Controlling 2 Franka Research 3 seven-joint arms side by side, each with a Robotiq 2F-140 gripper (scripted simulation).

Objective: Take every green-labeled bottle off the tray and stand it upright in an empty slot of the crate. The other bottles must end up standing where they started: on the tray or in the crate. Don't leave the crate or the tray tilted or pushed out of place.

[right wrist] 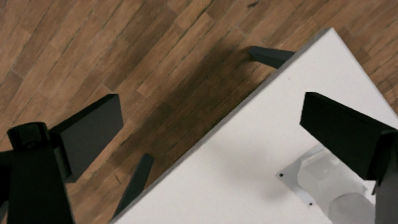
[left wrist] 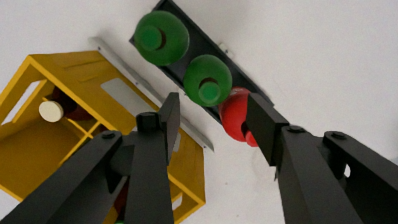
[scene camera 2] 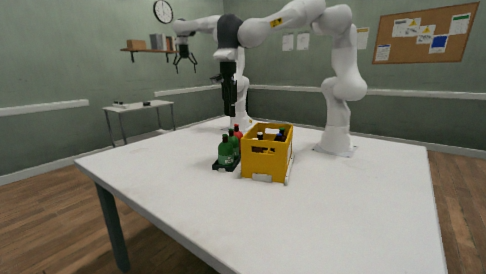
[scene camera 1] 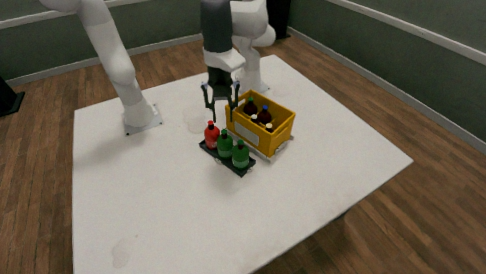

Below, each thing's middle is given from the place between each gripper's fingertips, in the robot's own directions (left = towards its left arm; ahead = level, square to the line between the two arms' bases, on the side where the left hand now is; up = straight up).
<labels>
The red bottle (left wrist: pixel 232 111) lies 8 cm behind my left hand (scene camera 1: pixel 223 120), 3 cm to the right of it and 17 cm below it. From my left hand the other things lie so: yellow crate (scene camera 1: pixel 264 141) 4 cm behind, 20 cm to the left, 17 cm below.
I see the red bottle 360 mm ahead of my right hand, 850 mm to the left of it and 330 mm below it. The rest, counted from my right hand: yellow crate 400 mm ahead, 1080 mm to the left, 330 mm below.
</labels>
